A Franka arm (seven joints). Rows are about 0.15 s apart.
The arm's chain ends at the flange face. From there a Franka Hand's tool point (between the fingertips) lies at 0.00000 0.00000 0.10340 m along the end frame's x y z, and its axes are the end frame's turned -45 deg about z.
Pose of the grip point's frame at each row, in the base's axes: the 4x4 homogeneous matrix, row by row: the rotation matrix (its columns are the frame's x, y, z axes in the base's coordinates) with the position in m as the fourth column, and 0 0 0 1 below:
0.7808 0.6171 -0.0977 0.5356; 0.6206 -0.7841 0.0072 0.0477; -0.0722 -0.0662 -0.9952 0.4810; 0 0 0 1
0.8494 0.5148 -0.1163 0.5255; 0.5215 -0.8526 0.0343 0.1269; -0.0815 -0.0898 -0.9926 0.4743; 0 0 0 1
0.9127 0.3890 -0.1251 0.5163; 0.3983 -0.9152 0.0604 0.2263; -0.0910 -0.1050 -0.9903 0.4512; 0 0 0 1
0.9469 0.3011 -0.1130 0.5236; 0.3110 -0.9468 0.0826 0.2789; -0.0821 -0.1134 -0.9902 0.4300; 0 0 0 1
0.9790 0.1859 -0.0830 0.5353; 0.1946 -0.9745 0.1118 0.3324; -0.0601 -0.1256 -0.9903 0.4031; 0 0 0 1
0.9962 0.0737 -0.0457 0.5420; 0.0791 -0.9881 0.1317 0.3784; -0.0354 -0.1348 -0.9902 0.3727; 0 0 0 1
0.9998 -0.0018 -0.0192 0.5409; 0.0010 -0.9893 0.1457 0.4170; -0.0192 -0.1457 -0.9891 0.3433; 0 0 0 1
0.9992 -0.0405 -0.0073 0.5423; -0.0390 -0.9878 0.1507 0.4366; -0.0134 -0.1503 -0.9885 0.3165; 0 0 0 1
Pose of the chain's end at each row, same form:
0.9885 -0.1158 -0.0977 0.5457; -0.1156 -0.9933 0.0072 0.0470; -0.0979 0.0042 -0.9952 0.5839; 0 0 0 1
0.9646 -0.2366 -0.1163 0.5375; -0.2341 -0.9716 0.0343 0.1234; -0.1211 -0.0059 -0.9926 0.5769; 0 0 0 1
0.9204 -0.3703 -0.1251 0.5292; -0.3655 -0.9288 0.0604 0.2201; -0.1386 -0.0099 -0.9903 0.5536; 0 0 0 1
0.8825 -0.4566 -0.1130 0.5353; -0.4496 -0.8894 0.0826 0.2704; -0.1382 -0.0221 -0.9902 0.5324; 0 0 0 1
0.8237 -0.5608 -0.0830 0.5439; -0.5515 -0.8267 0.1118 0.3208; -0.1313 -0.0463 -0.9903 0.5055; 0 0 0 1
0.7565 -0.6523 -0.0457 0.5467; -0.6428 -0.7546 0.1317 0.3648; -0.1203 -0.0703 -0.9902 0.4751; 0 0 0 1
0.7057 -0.7082 -0.0192 0.5429; -0.6988 -0.7002 0.1457 0.4019; -0.1166 -0.0894 -0.9891 0.4456; 0 0 0 1
0.6779 -0.7352 -0.0073 0.5431; -0.7261 -0.6709 0.1507 0.4210; -0.1158 -0.0968 -0.9885 0.4187; 0 0 0 1

